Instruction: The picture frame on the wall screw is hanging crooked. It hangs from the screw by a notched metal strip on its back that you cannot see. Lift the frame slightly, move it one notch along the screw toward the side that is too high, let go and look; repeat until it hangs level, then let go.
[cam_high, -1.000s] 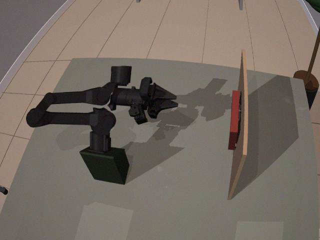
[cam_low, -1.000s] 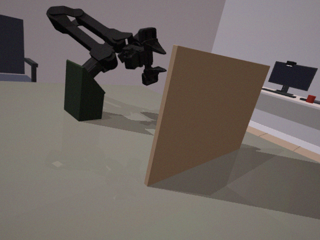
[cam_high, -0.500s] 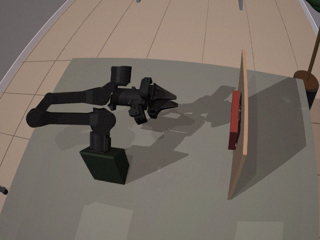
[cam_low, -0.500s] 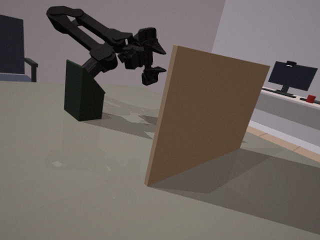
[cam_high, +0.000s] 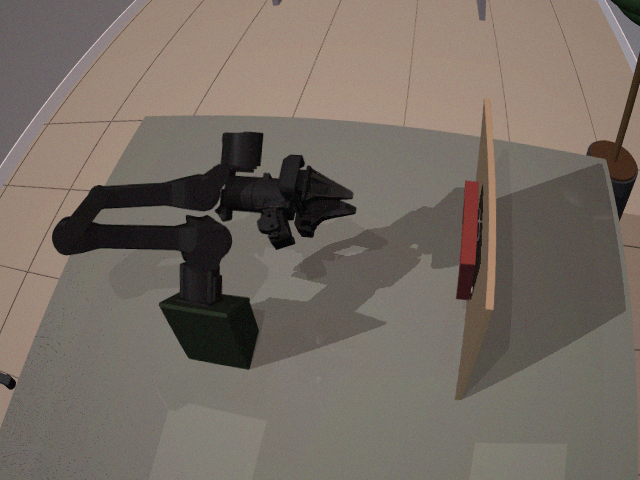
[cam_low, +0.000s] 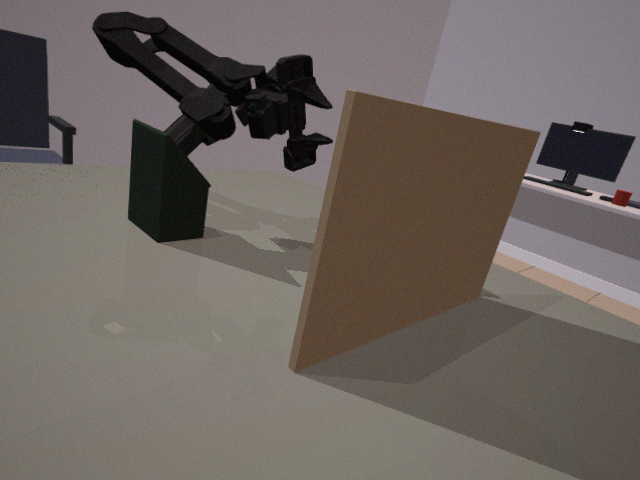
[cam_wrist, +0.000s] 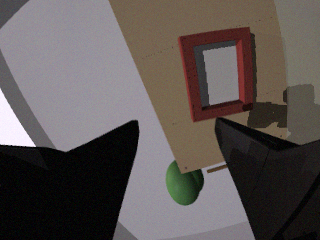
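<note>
Right now the red picture frame is 20 cm ahead of my gripper tip, 3 cm to the left of it and 9 cm below it. From my gripper tip the other things lie so: tan wall board 21 cm ahead, 3 cm to the left, 10 cm below.
</note>
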